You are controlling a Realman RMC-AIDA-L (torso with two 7-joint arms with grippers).
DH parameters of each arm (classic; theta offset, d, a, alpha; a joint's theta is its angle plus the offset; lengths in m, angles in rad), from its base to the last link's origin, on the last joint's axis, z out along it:
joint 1: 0 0.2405 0 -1.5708
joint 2: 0 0 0 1.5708
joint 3: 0 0.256 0 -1.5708
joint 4: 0 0 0 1.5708
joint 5: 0 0.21 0 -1.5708
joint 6: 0 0 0 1.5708
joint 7: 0 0.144 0 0
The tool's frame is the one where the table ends.
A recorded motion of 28 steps. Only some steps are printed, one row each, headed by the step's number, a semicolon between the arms.
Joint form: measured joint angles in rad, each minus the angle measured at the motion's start. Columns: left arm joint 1, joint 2, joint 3, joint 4, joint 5, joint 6, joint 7; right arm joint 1, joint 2, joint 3, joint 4, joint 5, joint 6, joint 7.
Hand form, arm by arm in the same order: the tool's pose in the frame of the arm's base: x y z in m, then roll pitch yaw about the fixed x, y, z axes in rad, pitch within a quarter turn. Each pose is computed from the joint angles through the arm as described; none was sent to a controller.
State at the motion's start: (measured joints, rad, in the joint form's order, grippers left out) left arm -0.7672 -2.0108 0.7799 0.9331 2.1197 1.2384 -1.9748; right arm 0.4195 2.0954 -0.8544 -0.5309 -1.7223 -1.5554 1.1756
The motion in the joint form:
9: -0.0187 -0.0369 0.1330 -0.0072 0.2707 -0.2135 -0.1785; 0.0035 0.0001 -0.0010 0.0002 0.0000 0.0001 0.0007
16: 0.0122 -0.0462 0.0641 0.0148 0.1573 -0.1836 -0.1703; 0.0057 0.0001 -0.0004 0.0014 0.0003 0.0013 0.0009
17: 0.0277 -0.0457 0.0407 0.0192 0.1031 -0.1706 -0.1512; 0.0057 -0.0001 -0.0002 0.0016 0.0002 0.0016 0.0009
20: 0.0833 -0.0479 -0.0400 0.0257 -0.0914 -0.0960 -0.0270; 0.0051 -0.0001 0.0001 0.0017 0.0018 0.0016 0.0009
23: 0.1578 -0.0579 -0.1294 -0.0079 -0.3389 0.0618 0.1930; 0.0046 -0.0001 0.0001 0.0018 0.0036 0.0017 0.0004
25: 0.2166 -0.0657 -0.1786 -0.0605 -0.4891 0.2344 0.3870; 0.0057 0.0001 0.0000 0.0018 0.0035 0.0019 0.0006
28: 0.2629 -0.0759 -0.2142 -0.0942 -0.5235 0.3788 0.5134; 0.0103 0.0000 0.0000 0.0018 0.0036 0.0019 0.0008
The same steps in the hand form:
9: -0.1928 0.4599 0.0466 -2.5047 -0.3281 0.5549; 0.2669 0.2959 -0.0276 -2.9828 0.6923 -0.3581
16: -0.1936 0.4547 0.0567 -2.5628 -0.4762 0.5974; 0.2664 0.2965 -0.0277 -2.9825 0.6927 -0.3577
17: -0.1952 0.4521 0.0619 -2.5833 -0.5288 0.6032; 0.2665 0.2966 -0.0276 -2.9821 0.6925 -0.3579
20: -0.2006 0.4387 0.0780 -2.6410 -0.6824 0.5664; 0.2666 0.2966 -0.0275 -2.9812 0.6942 -0.3583
23: -0.2085 0.4109 0.0902 -2.6793 -0.8509 0.4317; 0.2667 0.2966 -0.0273 -2.9799 0.6958 -0.3580
25: -0.2154 0.3810 0.0926 -2.6465 -0.9418 0.2401; 0.2663 0.2969 -0.0274 -2.9802 0.6957 -0.3573
28: -0.2243 0.3535 0.0881 -2.6214 -0.9604 0.1082; 0.2650 0.2981 -0.0274 -2.9802 0.6958 -0.3529

